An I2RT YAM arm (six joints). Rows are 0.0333 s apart.
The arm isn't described. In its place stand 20 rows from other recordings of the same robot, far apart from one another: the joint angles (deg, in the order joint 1, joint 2, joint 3, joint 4, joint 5, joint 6), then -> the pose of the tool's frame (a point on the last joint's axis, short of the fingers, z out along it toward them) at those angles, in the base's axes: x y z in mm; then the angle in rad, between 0 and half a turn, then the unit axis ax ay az.
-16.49, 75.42, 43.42, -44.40, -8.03, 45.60 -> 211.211, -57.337, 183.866, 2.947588, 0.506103, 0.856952, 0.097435
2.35, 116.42, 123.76, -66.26, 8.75, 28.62 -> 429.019, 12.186, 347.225, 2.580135, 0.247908, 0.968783, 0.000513
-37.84, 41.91, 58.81, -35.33, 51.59, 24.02 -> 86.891, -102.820, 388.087, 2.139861, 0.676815, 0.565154, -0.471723
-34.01, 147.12, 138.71, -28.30, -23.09, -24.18 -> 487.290, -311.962, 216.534, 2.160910, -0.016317, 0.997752, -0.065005
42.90, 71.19, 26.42, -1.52, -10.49, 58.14 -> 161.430, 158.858, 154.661, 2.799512, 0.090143, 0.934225, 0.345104
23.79, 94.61, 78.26, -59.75, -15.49, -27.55 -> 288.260, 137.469, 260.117, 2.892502, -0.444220, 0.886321, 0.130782
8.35, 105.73, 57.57, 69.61, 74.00, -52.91 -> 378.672, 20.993, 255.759, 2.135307, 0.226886, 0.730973, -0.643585
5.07, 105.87, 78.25, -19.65, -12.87, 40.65 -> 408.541, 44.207, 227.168, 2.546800, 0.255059, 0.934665, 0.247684
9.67, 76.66, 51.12, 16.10, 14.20, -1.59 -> 310.076, 43.977, 301.088, 1.735315, 0.006891, 0.997923, -0.064053
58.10, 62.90, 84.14, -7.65, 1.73, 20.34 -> 113.401, 180.153, 518.948, 1.817798, -0.239449, 0.746645, 0.620634
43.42, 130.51, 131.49, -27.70, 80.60, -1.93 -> 392.186, 322.778, 342.513, 1.930557, 0.076329, 0.887754, -0.453947
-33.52, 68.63, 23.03, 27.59, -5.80, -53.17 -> 203.859, -130.719, 192.455, 2.196950, -0.187734, 0.888371, -0.418990
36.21, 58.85, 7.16, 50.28, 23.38, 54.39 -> 160.874, 100.277, 181.764, 1.894023, 0.308565, 0.825148, 0.473200
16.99, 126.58, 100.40, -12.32, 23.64, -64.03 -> 489.141, 134.526, 204.885, 2.497985, -0.532338, 0.767478, -0.357203
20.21, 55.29, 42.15, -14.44, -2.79, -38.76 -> 204.922, 77.284, 282.531, 2.060496, -0.503621, 0.860800, -0.073408
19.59, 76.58, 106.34, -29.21, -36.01, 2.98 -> 223.259, 101.672, 544.976, 1.803929, -0.400203, 0.803654, 0.440429
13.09, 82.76, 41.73, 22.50, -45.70, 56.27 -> 290.986, 93.820, 228.409, 2.608841, 0.066717, 0.807475, 0.586116
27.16, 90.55, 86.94, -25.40, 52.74, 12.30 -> 328.246, 136.561, 375.604, 1.959642, 0.148932, 0.956983, -0.249002
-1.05, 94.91, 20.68, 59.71, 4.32, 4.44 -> 272.829, -7.682, 129.608, 1.823765, 0.077009, 0.996921, -0.014798
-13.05, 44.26, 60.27, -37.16, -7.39, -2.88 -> 148.930, -29.820, 383.558, 1.938118, 0.044483, 0.998530, -0.030967
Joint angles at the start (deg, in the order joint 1, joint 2, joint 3, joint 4, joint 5, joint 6):
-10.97 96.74 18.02 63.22 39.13 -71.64
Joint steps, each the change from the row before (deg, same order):
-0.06 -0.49 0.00 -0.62 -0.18 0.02
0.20 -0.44 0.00 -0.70 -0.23 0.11
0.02 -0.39 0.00 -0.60 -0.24 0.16
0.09 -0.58 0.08 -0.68 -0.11 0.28
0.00 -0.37 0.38 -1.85 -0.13 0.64
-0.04 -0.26 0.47 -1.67 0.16 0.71
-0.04 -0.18 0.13 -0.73 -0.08 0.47
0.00 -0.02 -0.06 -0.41 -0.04 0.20
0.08 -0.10 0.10 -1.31 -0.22 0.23
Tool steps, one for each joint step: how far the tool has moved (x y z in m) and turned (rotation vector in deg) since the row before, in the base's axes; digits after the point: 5 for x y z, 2 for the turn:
-0.00034 -0.00012 0.00094 0.08 0.10 0.11
-0.00004 0.00103 0.00059 0.18 0.16 0.40
-0.00021 0.00025 0.00055 0.20 0.07 0.22
0.00008 0.00045 0.00150 0.21 -0.20 0.13
0.00072 -0.00007 -0.00023 0.64 0.59 -0.02
0.00099 -0.00045 0.00003 0.57 0.40 -0.36
0.00012 -0.00017 0.00000 0.39 0.06 -0.08
-0.00048 0.00011 -0.00084 0.22 0.29 -0.01
-0.00015 0.00050 -0.00143 0.42 0.91 0.23

